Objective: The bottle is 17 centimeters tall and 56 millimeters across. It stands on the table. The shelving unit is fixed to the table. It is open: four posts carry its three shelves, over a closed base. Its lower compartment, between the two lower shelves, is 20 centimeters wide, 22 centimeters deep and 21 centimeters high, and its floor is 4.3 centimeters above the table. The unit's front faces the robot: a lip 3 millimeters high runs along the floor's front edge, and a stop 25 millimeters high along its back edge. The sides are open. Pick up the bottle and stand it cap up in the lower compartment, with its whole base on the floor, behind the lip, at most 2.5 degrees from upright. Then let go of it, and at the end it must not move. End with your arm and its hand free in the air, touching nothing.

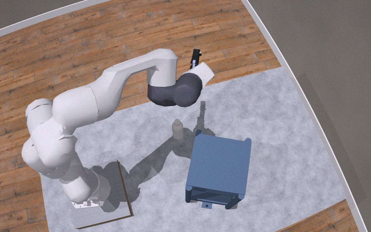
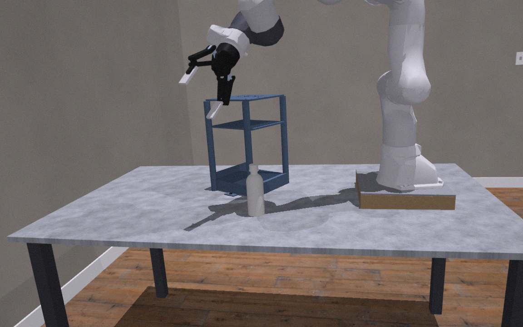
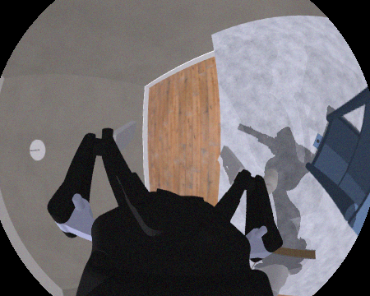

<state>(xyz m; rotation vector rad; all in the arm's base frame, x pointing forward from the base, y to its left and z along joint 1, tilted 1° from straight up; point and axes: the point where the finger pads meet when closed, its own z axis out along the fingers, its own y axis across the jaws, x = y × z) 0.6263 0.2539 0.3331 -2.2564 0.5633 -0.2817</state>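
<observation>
My hand is 13 cm past the white bottle, 10 cm to the left of it and 29 cm above it. The rest, counted from my hand: blue shelving unit: 7 cm behind, 41 cm to the right, 21 cm below.
</observation>
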